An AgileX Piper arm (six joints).
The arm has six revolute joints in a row. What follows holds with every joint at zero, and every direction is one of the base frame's. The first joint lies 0.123 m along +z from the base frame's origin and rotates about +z. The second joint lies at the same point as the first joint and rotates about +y. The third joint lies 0.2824 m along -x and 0.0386 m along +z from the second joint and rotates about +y. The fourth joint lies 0.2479 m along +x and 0.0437 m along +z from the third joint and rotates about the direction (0.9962, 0, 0.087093). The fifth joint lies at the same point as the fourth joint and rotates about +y. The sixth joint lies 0.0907 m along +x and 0.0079 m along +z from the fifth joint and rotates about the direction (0.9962, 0, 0.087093). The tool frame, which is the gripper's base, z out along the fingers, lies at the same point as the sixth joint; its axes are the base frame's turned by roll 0, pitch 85 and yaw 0 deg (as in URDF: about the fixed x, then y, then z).
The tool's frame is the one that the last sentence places.
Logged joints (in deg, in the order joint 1, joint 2, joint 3, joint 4, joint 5, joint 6), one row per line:
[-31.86 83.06 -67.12 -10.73 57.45 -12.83]
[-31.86 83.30 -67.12 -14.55 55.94 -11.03]
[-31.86 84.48 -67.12 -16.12 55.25 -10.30]
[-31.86 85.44 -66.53 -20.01 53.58 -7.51]
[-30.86 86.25 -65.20 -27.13 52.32 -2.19]
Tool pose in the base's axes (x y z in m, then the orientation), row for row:
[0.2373 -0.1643 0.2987 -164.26 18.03 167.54]
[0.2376 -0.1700 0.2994 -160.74 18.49 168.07]
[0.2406 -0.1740 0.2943 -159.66 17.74 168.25]
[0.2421 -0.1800 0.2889 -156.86 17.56 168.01]
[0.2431 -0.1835 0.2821 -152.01 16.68 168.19]
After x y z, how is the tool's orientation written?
As angles about the fixed x, y, z axes (roll, pitch, yaw), in degrees.
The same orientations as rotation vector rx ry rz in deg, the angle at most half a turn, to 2 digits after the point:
[21.11 160.64 -25.05]
[21.16 159.71 -29.90]
[21.04 160.30 -31.42]
[21.93 159.95 -35.46]
[22.44 159.70 -42.39]

